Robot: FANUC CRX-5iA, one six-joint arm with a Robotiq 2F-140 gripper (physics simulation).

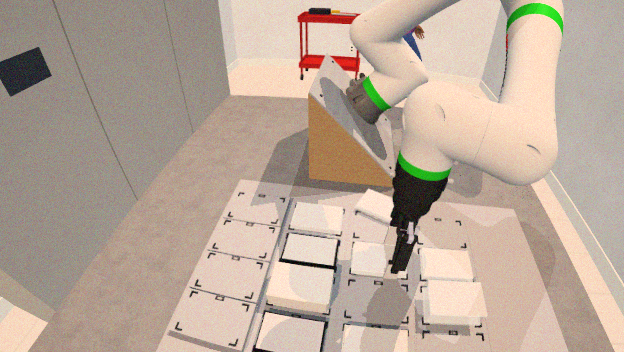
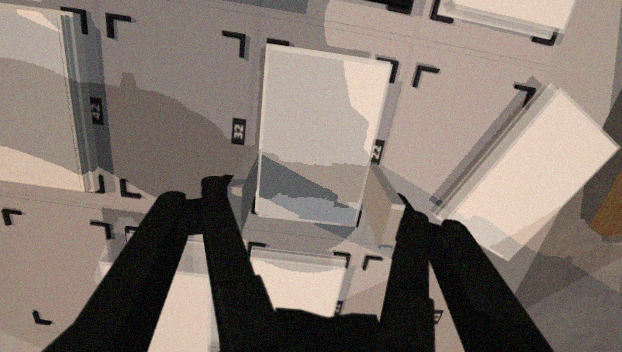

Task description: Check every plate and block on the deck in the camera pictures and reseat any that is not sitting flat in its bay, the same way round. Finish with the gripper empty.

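Frame: origin at the arm's base, x ahead, y left, z up, level; metres.
Seen in the pictures: gripper, between the fingertips: point(image 1: 389, 261) point(image 2: 311, 173); arm's base, origin of its link: point(image 1: 360, 105).
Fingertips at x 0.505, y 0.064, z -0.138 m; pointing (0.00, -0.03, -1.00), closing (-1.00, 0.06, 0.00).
Offsets run from my fingertips to a thing's middle. Level surfaces: height alone.
My gripper point(image 1: 395, 270) point(image 2: 311, 173) is shut on a pale plate @(0.004 m up, 0.001 m back, 0.024 m right) point(image 1: 368, 258) point(image 2: 315, 115), one finger at each side of it. The held plate lines up with the marks of bay 22. Its exact height over the bay cannot be told. A pale plate @(0.005 m up, 0.173 m back, 0.006 m right) point(image 1: 376, 204) point(image 2: 530, 170) behind it lies turned and tilted across its bay's corner marks. A pale block @(0.017 m up, 0.117 m ahead, 0.131 m left) point(image 1: 454, 300) point(image 2: 185, 305) at the right reaches past its bay marks and looks raised or tilted. The plate @(0.003 m up, 0.010 m ahead, 0.140 m left) point(image 1: 446, 265) point(image 2: 300, 282) beside it lies within its marks.
The deck @(0.004 m down) point(image 1: 510, 295) also holds pale plates and blocks @(0.003 m up, 0.124 m back, 0.178 m right) point(image 1: 317, 217) @(0.003 m up, 0.017 m back, 0.187 m right) point(image 1: 310, 250) @(0.017 m up, 0.090 m ahead, 0.196 m right) point(image 1: 300, 285) @(0.003 m up, 0.197 m ahead, 0.204 m right) point(image 1: 291, 334) in the column left of the gripper, and a plate @(0.003 m up, 0.210 m ahead, 0.041 m right) point(image 1: 375, 341) point(image 2: 35, 115) in front. A wooden wedge point(image 1: 340, 150) point(image 2: 611, 215) carries the arm's base behind the deck. A red trolley point(image 1: 327, 19) stands farther back.
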